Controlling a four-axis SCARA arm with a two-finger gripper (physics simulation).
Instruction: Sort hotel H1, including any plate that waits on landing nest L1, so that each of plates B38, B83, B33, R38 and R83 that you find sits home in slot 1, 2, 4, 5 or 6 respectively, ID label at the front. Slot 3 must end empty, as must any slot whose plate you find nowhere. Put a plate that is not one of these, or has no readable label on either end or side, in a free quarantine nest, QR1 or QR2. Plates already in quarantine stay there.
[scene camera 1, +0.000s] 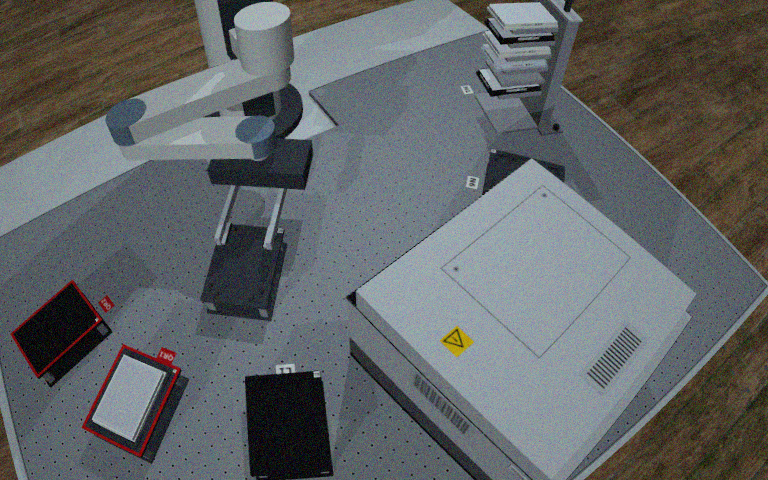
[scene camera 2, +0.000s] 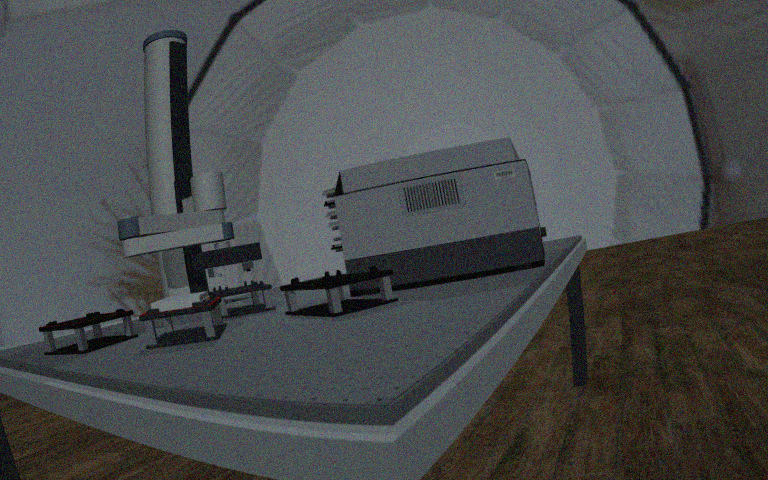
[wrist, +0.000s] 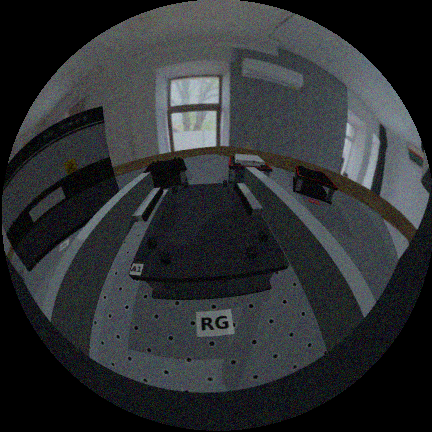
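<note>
My gripper (scene camera 1: 242, 244), a landing nest L1 (scene camera 1: 286, 422), a pale plate B33 (scene camera 1: 501, 51). Quarantine nest QR2 (scene camera 1: 55, 327), quarantine nest QR1 (scene camera 1: 103, 431). Gripper (scene camera 2: 235, 268) and landing nest L1 (scene camera 2: 347, 279) too. Pale plate B33 out of frame in the wrist view.
</note>
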